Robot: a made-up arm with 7 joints. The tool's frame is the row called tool.
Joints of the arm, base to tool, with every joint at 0 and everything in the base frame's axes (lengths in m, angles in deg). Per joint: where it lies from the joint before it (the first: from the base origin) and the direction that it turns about. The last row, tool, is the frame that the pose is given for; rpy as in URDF.
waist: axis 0 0 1 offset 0 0 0.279
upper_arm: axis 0 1 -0.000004 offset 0 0 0
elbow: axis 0 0 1 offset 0 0 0.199
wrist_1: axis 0 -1 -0.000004 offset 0.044 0 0
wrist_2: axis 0 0.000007 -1 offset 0.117 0 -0.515
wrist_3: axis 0 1 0.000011 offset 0 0 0
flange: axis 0 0.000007 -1 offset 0.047 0 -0.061
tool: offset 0 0 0 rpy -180 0 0
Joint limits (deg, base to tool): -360..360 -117.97..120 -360..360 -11..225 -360..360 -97..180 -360..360
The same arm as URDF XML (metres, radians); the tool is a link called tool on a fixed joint. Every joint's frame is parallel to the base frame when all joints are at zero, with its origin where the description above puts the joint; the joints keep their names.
<robot name="arm">
<link name="base"/>
<link name="link1"/>
<link name="link2"/>
<link name="link3"/>
<link name="link4"/>
<link name="link5"/>
<link name="link6"/>
<link name="link7"/>
<link name="tool"/>
<joint name="waist" type="revolute"><parent link="base"/><child link="link1"/><origin xyz="0.0000 0.0000 0.2790"/><axis xyz="0 0 1"/><limit lower="-6.2832" upper="6.2832"/></joint>
<joint name="upper_arm" type="revolute"><parent link="link1"/><child link="link2"/><origin xyz="0.0000 0.0000 0.0000"/><axis xyz="0 1 0"/><limit lower="-2.0590" upper="2.0944"/></joint>
<joint name="elbow" type="revolute"><parent link="link2"/><child link="link3"/><origin xyz="0.0000 0.0000 0.1990"/><axis xyz="0 0 1"/><limit lower="-6.2832" upper="6.2832"/></joint>
<joint name="wrist_1" type="revolute"><parent link="link3"/><child link="link4"/><origin xyz="0.0440 0.0000 0.0000"/><axis xyz="0 -1 0"/><limit lower="-0.1920" upper="3.9270"/></joint>
<joint name="wrist_2" type="revolute"><parent link="link4"/><child link="link5"/><origin xyz="0.1170 0.0000 -0.5150"/><axis xyz="0 0 -1"/><limit lower="-6.2832" upper="6.2832"/></joint>
<joint name="wrist_3" type="revolute"><parent link="link5"/><child link="link6"/><origin xyz="0.0000 0.0000 0.0000"/><axis xyz="0 1 0"/><limit lower="-1.6930" upper="3.1416"/></joint>
<joint name="flange" type="revolute"><parent link="link6"/><child link="link7"/><origin xyz="0.0470 0.0000 -0.0610"/><axis xyz="0 0 -1"/><limit lower="-6.2832" upper="6.2832"/></joint>
<joint name="tool_joint" type="fixed"><parent link="link7"/><child link="tool"/><origin xyz="0.0000 0.0000 0.0000" rpy="3.1416 0.0000 0.0000"/></joint>
</robot>

